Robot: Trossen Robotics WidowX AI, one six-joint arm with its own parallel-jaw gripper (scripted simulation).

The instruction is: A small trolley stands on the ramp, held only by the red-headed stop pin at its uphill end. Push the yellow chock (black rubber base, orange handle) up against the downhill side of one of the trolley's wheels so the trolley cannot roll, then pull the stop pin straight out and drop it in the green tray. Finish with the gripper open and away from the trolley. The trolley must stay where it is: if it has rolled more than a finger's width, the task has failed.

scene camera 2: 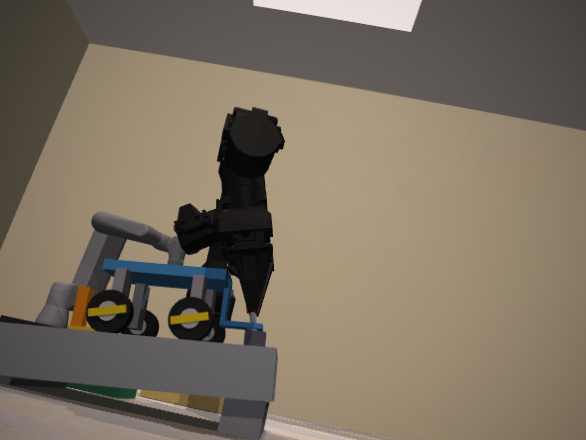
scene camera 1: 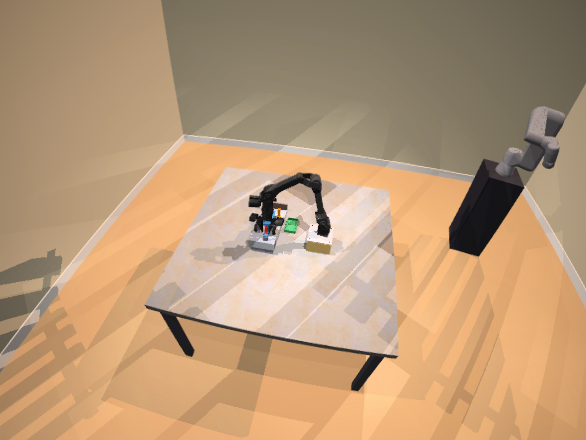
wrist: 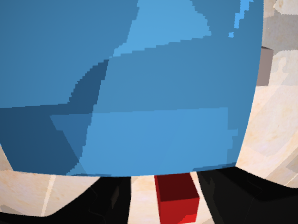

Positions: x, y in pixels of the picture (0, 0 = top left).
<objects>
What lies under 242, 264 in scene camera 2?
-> My gripper.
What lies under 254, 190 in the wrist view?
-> My gripper.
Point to a blue trolley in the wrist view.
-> At 95, 95
</objects>
